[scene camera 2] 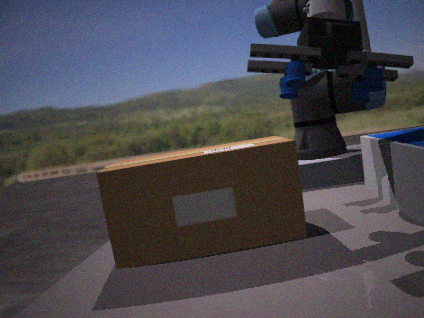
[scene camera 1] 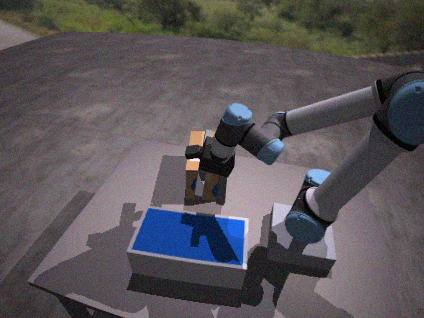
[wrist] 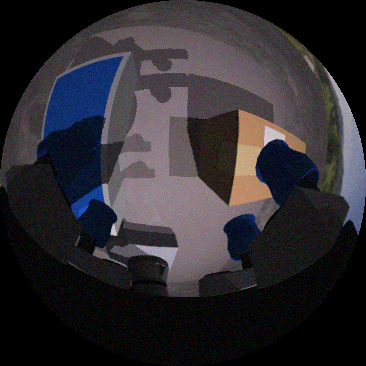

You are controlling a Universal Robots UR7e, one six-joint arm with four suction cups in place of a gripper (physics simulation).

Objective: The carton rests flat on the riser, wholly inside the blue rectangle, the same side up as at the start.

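Places are measured from the arm's base along level axes (x down, y right, z back), in metres.
Pixels of known places: hand, tool point: (scene camera 2: pixel 330 92) (scene camera 1: pixel 208 173) (wrist: pixel 170 194); arm's base, link origin: (scene camera 2: pixel 319 154) (wrist: pixel 147 265).
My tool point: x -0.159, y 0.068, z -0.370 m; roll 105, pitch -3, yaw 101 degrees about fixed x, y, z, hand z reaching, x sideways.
Observation:
Ahead of a thing's pixels: the offset from my tool point to its top centre.
The brown carton @[dx +0.066, dy +0.254, dz -0.021 m] (scene camera 1: pixel 197 135) (scene camera 2: pixel 145 230) (wrist: pixel 247 161) stands on the table, apart from the riser, with a white label and a tape strip on its top face. The pale grey riser @[dx +0.102, dy -0.187, dz -0.044 m] (scene camera 1: pixel 185 272) (scene camera 2: pixel 376 165) (wrist: pixel 126 107) carries the blue rectangle @[dx +0.102, dy -0.187, dz -0.044 m] (scene camera 1: pixel 162 237) (wrist: pixel 82 95) on top, partly in the arm's shadow. My gripper (scene camera 1: pixel 205 187) (scene camera 2: pixel 330 82) (wrist: pixel 170 200), with four blue suction cups, is open and holds nothing. It hangs above the table, higher than the carton's top and between carton and riser. In the scene camera 1 view it hides part of the carton.
The arm's base stands on a grey block (scene camera 1: pixel 302 252) (scene camera 2: pixel 332 172) beside the riser, on the right in the scene camera 1 view. The table's edge (scene camera 1: pixel 75 295) runs in front of the riser. Shadows of arm and carton lie across the table.

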